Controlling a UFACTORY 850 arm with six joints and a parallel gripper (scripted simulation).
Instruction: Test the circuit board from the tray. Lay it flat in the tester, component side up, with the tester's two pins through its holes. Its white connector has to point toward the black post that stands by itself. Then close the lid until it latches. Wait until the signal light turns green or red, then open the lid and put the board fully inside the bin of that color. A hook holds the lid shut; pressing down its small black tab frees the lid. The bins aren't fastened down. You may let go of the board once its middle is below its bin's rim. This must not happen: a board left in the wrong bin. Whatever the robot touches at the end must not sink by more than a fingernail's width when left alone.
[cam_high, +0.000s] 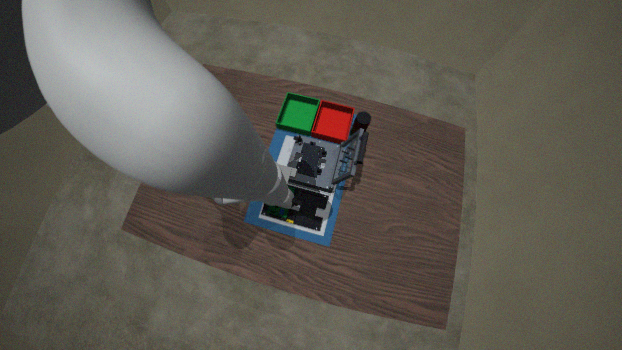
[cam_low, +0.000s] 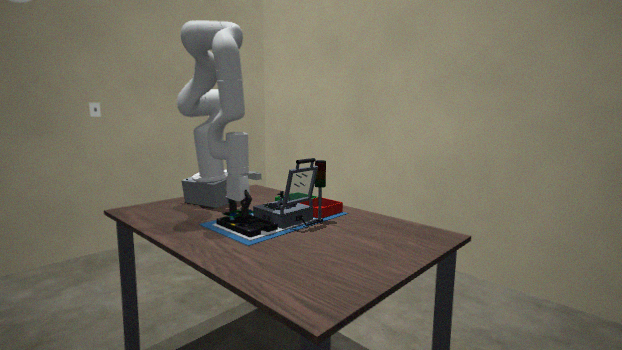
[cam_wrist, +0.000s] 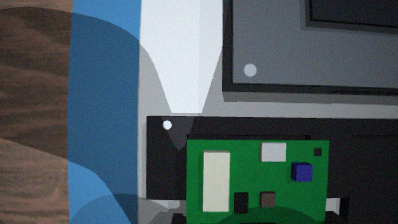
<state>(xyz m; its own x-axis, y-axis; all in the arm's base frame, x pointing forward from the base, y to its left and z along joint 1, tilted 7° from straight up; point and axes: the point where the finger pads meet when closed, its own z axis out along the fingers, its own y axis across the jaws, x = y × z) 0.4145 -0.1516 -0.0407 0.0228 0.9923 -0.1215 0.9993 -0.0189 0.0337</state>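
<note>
My hand is 19 cm short of the tester lid, 17 cm to the right of it and 13 cm below it. From my hand the other things lie so: red bin 11 cm ahead, 37 cm to the left, 4 cm below; green bin 4 cm behind, 37 cm to the left, 4 cm below; green circuit board right at my hand.
</note>
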